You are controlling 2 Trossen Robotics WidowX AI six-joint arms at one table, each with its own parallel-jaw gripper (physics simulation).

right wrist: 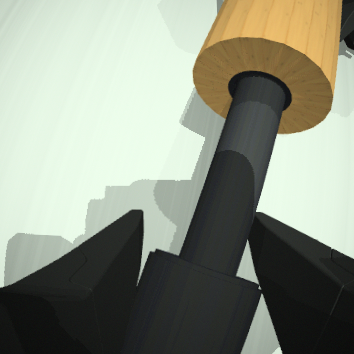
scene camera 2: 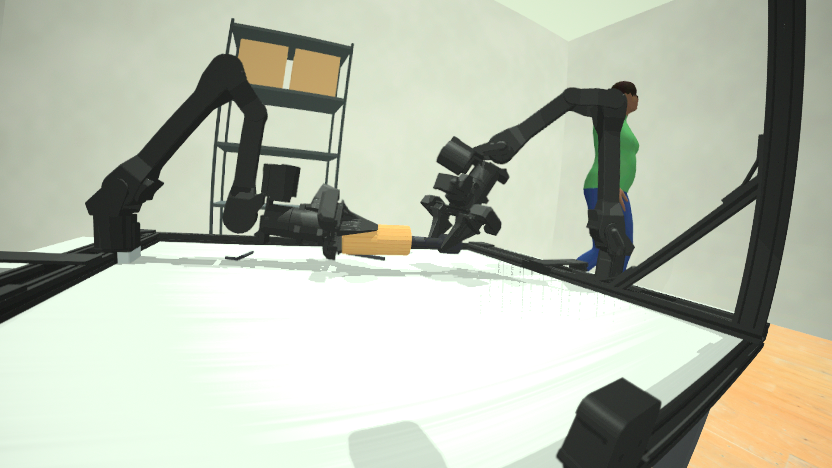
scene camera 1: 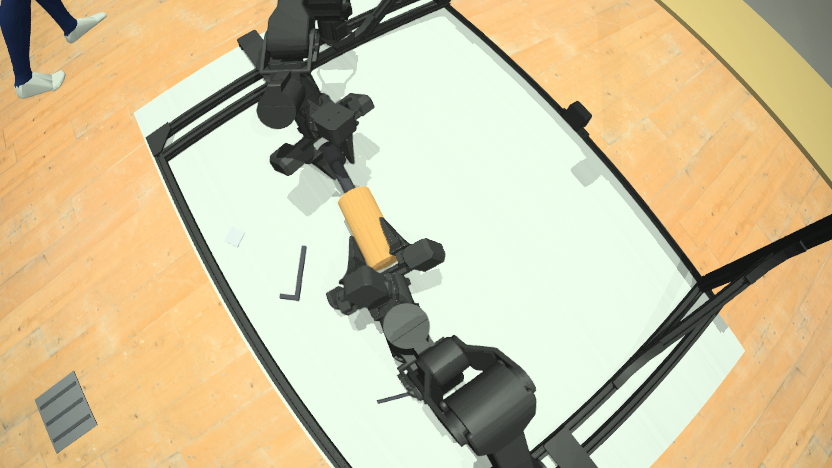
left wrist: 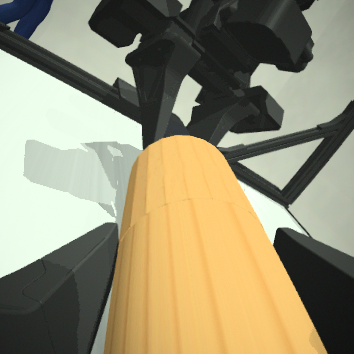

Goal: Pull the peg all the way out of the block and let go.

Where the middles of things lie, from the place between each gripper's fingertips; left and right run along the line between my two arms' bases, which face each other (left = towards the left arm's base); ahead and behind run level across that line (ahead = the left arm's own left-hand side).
Right now my right hand is 120 mm to the right of the wooden cylindrical block (scene camera 1: pixel 358 206) and 10 mm below it. The rest, counted from my right hand: dark peg (scene camera 1: pixel 333 154) (10 mm to the left, 10 mm above).
My left hand is 11 cm to the left of the dark peg and 1 cm above it. Also, from my left hand: wooden cylindrical block 1 cm below.
